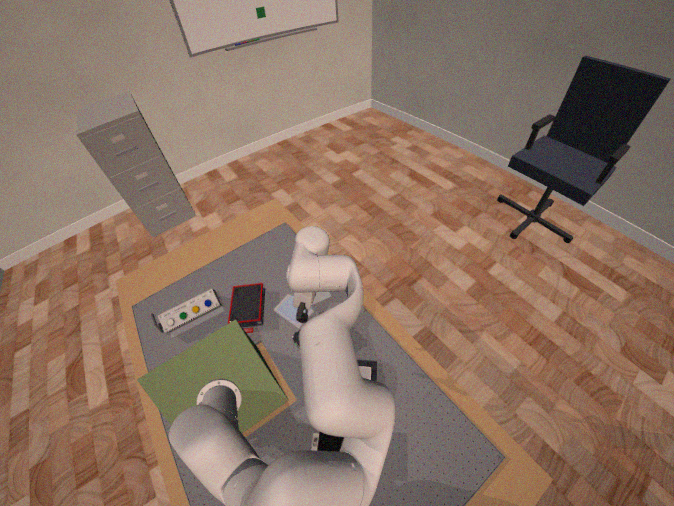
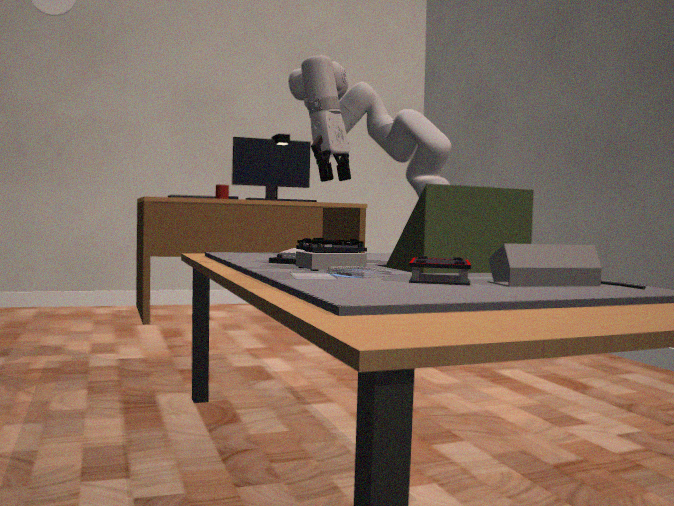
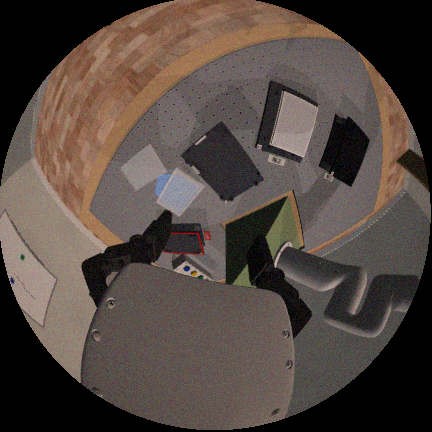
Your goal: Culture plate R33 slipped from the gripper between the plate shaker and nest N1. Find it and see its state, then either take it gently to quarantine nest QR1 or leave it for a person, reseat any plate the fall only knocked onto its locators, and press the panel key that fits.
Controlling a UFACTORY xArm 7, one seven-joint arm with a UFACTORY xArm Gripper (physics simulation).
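Frame: origin at the arm's base, x ahead, y left, z up, level; millimetres.
Seen in the pictures: gripper, fingertip midpoint: (image 1: 306,307) (image 2: 336,180) (image 3: 212,234); arm's base, origin of the base link: (image 1: 219,399) (image 2: 455,236) (image 3: 280,257).
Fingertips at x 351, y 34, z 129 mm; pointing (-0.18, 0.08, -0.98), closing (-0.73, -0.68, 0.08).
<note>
Pixels of each thing's top centre, then the offset from my fingertips to it. "*": a spot on its surface instead.
- clear plate with a bluish grid, middle of its top: (image 2: 359,268) (image 3: 176,195) (image 1: 292,309) dz -198, dx -11, dy +136 mm
- blue patch, surface spot: (image 3: 163,185) * dz -213, dx +31, dy +156 mm
- pale clear square, surface spot: (image 3: 143,167) * dz -211, dx +106, dy +163 mm
- dark-topped plate shaker, surface spot: (image 3: 223,161) * dz -158, dx +11, dy -21 mm
- Nest N2, middle of its top: (image 3: 291,122) dz -189, dx +11, dy -191 mm
- pale plate, middle of its top: (image 3: 297,124) dz -176, dx +6, dy -195 mm
- Nest N1, middle of its top: (image 2: 330,238) (image 1: 348,444) (image 3: 354,155) dz -152, dx -110, dy -340 mm
- Red-edged nest QR1, middle of its top: (image 2: 440,258) (image 3: 177,245) (image 1: 245,301) dz -167, dx -145, dy +255 mm
- key panel, middle of its top: (image 2: 545,243) (image 1: 185,305) (image 3: 192,279) dz -129, dx -339, dy +352 mm
My gripper (image 1: 299,325) (image 2: 335,171) (image 3: 212,234) is open and empty, high above the table. A clear plate with a bluish grid (image 1: 290,309) (image 3: 180,192) lies on the mat, with a blue patch (image 3: 163,185) at its edge and a pale clear square (image 3: 143,167) beyond, apparently a lid. The plate's label is unreadable. The dark-topped plate shaker (image 2: 331,258) (image 3: 223,161) is beside them. Nest N2 (image 3: 266,117) holds a pale plate (image 3: 295,125); its seating is unclear. Nest N1 (image 3: 345,150) is dark, its contents unclear. Red-edged nest QR1 (image 1: 247,303) (image 2: 439,263) (image 3: 185,242) shows no plate.
The key panel (image 1: 187,310) (image 2: 549,264) (image 3: 192,270) has white, green, yellow and blue keys and stands near QR1. A tall green wedge-shaped block (image 1: 217,356) (image 2: 476,228) (image 3: 285,225) rises beside the arm's base. The wooden table edge (image 2: 359,354) borders the grey mat.
</note>
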